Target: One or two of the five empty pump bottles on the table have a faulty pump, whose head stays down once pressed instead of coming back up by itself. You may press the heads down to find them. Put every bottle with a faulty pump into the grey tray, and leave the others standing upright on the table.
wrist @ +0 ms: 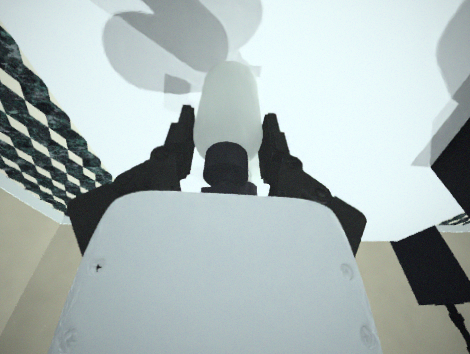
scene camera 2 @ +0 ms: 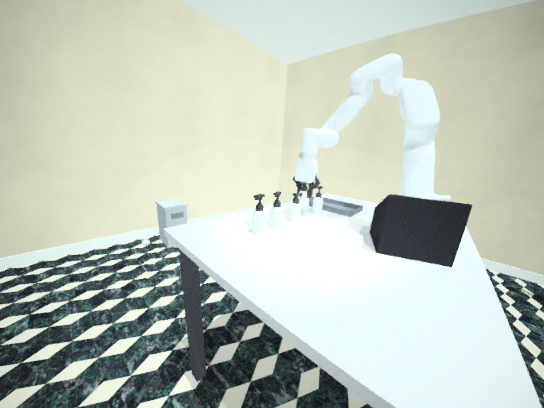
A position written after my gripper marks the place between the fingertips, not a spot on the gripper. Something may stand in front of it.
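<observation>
Visible: a pump bottle (wrist: 227, 133), together with my gripper (wrist: 228, 125).
</observation>
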